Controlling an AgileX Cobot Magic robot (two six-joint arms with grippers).
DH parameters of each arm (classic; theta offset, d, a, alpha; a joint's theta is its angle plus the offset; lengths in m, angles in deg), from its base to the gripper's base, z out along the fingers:
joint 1: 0 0.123 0 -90
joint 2: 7.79 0 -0.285 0
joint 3: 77.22 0 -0.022 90
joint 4: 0 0.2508 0 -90
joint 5: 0 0 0.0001 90
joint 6: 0 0.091 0 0
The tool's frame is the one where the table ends.
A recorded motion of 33 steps. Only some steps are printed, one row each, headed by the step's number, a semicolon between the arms.
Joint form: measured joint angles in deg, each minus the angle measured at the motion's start. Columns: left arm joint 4, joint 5, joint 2, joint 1, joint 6, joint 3; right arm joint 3, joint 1, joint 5, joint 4, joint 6, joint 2.
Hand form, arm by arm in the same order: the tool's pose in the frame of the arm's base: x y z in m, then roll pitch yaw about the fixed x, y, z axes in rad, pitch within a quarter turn. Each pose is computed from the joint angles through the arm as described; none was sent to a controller.
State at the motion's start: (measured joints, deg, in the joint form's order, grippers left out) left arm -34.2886 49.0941 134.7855 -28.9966 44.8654 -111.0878; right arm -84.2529 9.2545 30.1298 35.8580 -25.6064 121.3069
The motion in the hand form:
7: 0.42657 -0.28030 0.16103 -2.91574 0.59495 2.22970; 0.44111 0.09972 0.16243 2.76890 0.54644 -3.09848
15: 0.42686 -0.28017 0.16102 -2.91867 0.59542 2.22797; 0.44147 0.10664 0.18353 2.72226 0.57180 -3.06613
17: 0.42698 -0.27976 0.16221 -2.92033 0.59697 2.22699; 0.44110 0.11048 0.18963 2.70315 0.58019 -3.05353
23: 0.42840 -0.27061 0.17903 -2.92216 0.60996 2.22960; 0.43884 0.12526 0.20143 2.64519 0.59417 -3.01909
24: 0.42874 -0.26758 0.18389 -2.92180 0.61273 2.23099; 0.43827 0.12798 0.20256 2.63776 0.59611 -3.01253
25: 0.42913 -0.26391 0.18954 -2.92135 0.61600 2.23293; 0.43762 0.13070 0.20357 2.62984 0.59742 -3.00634
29: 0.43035 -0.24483 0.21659 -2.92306 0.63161 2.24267; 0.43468 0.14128 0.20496 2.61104 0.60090 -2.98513
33: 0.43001 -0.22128 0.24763 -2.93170 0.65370 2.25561; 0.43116 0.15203 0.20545 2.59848 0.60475 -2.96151
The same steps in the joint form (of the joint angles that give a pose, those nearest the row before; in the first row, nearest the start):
7: 0.47 0.12 0.25 0.00 -0.10 0.00; -0.43 -0.04 0.61 0.74 -0.89 -0.50
15: 0.57 0.06 0.28 0.01 -0.08 -0.05; -2.65 0.16 4.41 3.78 -4.11 -1.87
17: 0.62 0.10 0.15 0.06 -0.07 -0.06; -3.34 0.40 5.64 5.12 -5.39 -2.20
23: 0.63 1.66 -1.83 1.14 0.00 -0.07; -4.99 1.61 8.75 8.93 -8.53 -2.53
24: 0.63 2.19 -2.41 1.50 0.00 -0.07; -5.17 1.87 9.11 9.45 -8.99 -2.54
25: 0.62 2.81 -3.08 1.93 0.01 -0.07; -5.32 2.14 9.49 10.00 -9.44 -2.54
29: 0.69 5.72 -6.37 4.13 0.02 -0.04; -5.52 3.33 10.10 11.39 -10.56 -2.50
33: 0.76 8.73 -10.21 6.82 0.02 -0.01; -5.53 4.61 10.41 12.49 -11.57 -2.47

